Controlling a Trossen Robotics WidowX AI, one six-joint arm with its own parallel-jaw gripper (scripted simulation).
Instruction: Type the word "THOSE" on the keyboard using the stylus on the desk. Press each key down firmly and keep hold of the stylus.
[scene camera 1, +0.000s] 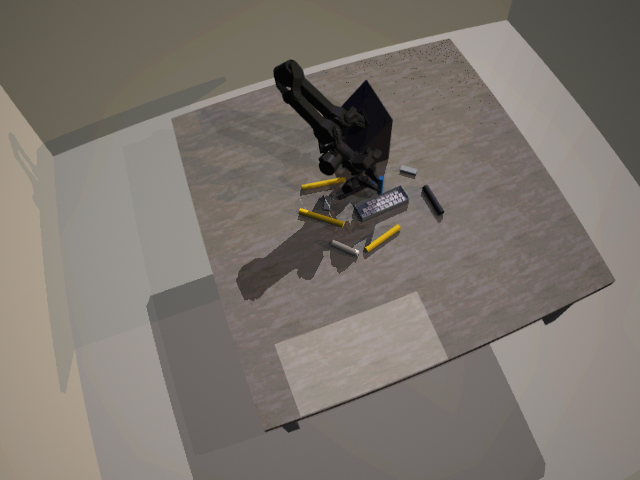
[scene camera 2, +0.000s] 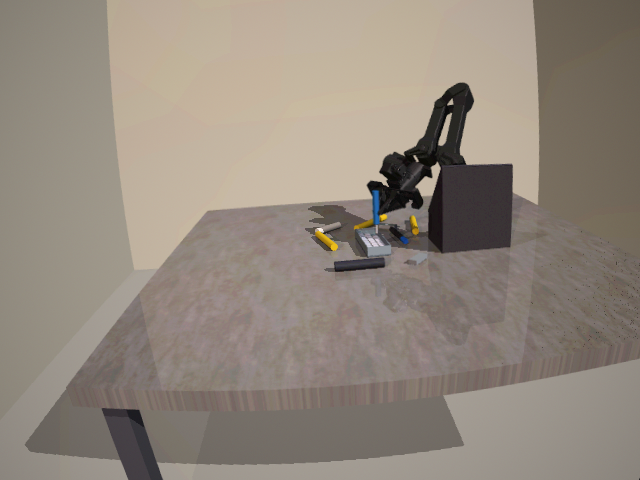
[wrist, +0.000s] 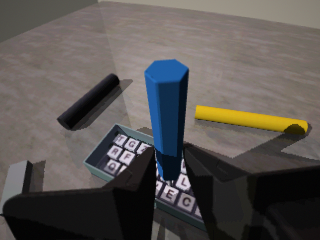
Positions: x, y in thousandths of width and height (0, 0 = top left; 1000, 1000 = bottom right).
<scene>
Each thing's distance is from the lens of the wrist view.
gripper (wrist: 527, 631): 12 cm
blue stylus (wrist: 520, 335): 6 cm
black cylinder (wrist: 273, 427): 28 cm
The marked spots on the blue stylus and the black cylinder are 23 cm apart.
</scene>
